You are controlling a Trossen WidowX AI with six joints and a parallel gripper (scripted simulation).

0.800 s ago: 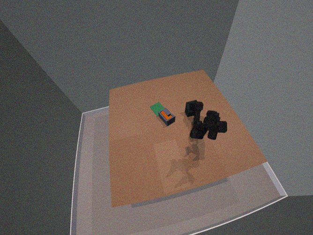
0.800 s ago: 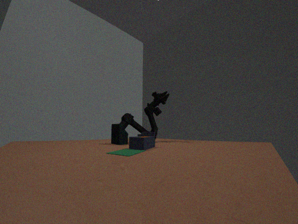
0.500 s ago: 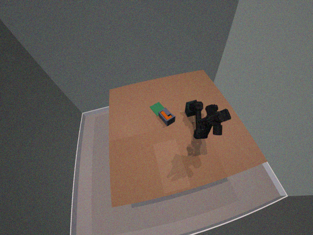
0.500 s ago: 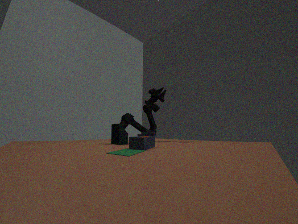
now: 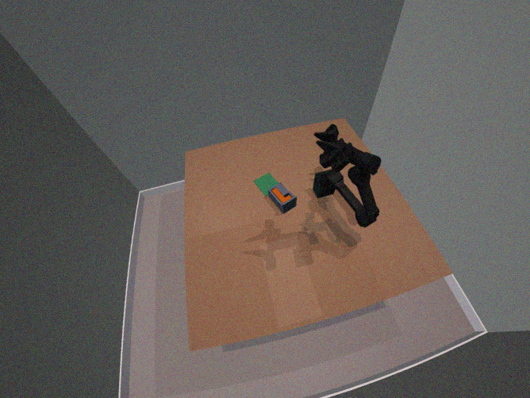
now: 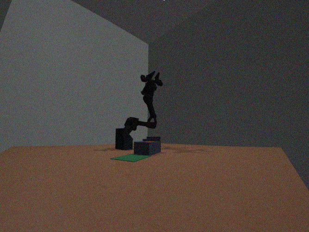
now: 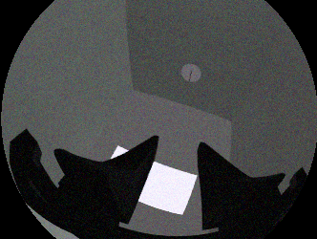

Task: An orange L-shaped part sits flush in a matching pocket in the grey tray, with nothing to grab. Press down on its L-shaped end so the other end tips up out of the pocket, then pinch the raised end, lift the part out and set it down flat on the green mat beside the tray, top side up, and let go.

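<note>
Right now the orange L-shaped part is 520 mm below my gripper tip, 150 mm to the right of it and 80 mm ahead of it. Also, from my gripper tip: green mat 580 mm below, 300 mm to the right, 150 mm ahead.
</note>
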